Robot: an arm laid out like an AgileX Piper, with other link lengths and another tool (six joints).
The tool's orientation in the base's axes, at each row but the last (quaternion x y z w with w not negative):
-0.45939 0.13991 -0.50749 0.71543
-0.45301 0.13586 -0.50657 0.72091
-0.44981 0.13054 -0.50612 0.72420
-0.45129 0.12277 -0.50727 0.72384
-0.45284 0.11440 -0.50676 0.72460
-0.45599 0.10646 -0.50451 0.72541
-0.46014 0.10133 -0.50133 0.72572
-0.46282 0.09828 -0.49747 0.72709
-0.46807 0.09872 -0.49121 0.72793
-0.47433 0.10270 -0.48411 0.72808
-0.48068 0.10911 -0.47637 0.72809
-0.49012 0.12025 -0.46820 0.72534
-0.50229 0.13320 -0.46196 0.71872
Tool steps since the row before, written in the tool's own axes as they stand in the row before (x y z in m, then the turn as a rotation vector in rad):
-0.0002 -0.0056 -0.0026 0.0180 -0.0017 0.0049
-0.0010 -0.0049 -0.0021 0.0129 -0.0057 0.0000
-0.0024 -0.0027 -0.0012 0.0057 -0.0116 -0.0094
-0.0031 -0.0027 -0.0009 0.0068 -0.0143 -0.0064
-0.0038 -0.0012 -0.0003 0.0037 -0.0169 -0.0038
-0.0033 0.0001 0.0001 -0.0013 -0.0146 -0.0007
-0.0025 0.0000 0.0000 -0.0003 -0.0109 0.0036
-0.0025 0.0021 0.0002 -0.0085 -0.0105 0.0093
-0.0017 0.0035 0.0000 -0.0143 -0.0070 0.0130
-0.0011 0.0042 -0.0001 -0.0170 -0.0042 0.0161
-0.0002 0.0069 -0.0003 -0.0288 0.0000 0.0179
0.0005 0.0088 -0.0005 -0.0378 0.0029 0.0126
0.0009 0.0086 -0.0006 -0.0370 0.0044 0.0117
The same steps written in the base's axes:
-0.0052 -0.0015 0.0030 0.0103 -0.0130 0.0088
-0.0048 -0.0006 0.0025 0.0023 -0.0114 0.0079
-0.0035 0.0012 0.0008 -0.0106 -0.0107 0.0053
-0.0037 0.0019 0.0007 -0.0099 -0.0102 0.0094
-0.0027 0.0029 -0.0004 -0.0113 -0.0064 0.0120
-0.0014 0.0028 -0.0010 -0.0103 -0.0004 0.0104
-0.0012 0.0021 -0.0008 -0.0049 0.0015 0.0103
0.0002 0.0023 -0.0023 -0.0052 0.0115 0.0105
0.0013 0.0017 -0.0033 -0.0036 0.0186 0.0080
0.0019 0.0012 -0.0037 -0.0014 0.0228 0.0066
0.0038 0.0006 -0.0058 -0.0040 0.0337 0.0006
0.0049 0.0000 -0.0074 -0.0105 0.0379 -0.0070
0.0047 -0.0005 -0.0073 -0.0099 0.0368 -0.0084

